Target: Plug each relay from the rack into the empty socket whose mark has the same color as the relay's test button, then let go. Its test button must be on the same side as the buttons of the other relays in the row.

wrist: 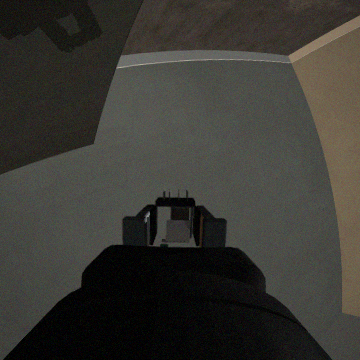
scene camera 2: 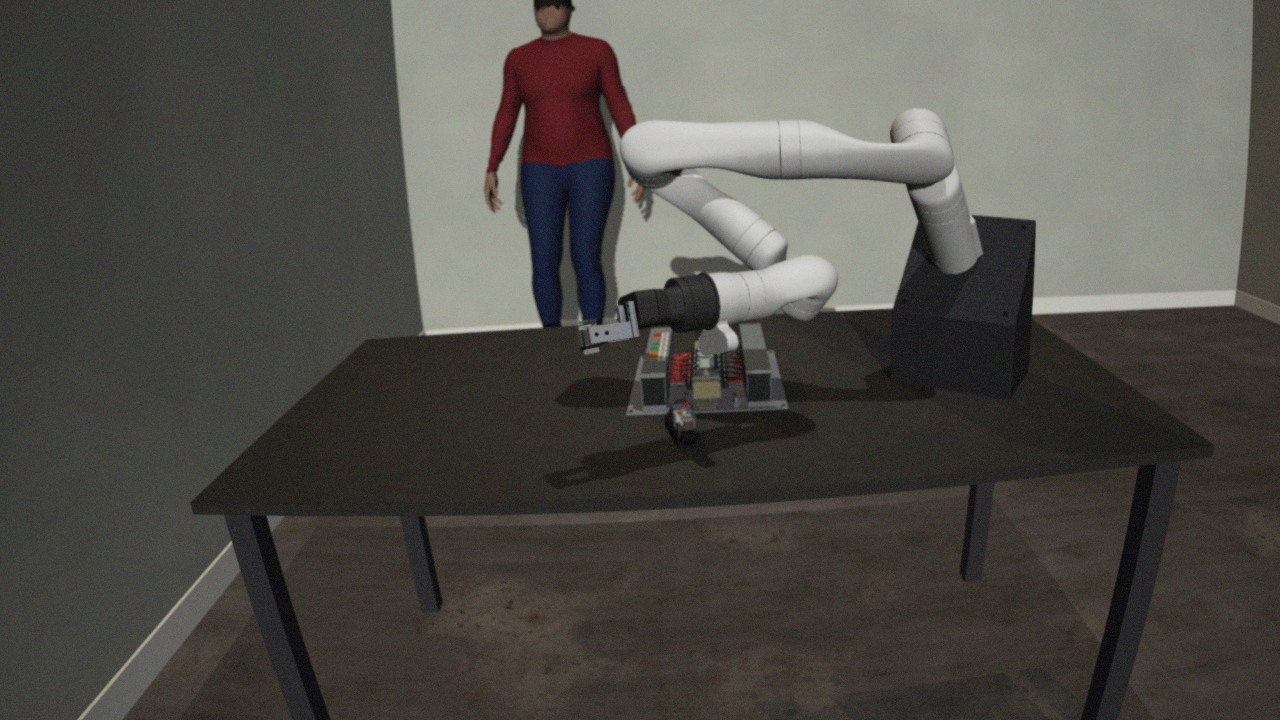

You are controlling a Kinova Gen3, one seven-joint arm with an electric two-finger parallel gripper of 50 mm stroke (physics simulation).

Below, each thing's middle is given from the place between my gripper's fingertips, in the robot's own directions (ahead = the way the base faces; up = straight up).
Right now the socket board (scene camera 2: 677, 394) is 13 cm behind my hand, 43 cm to the right of it and 21 cm below it.
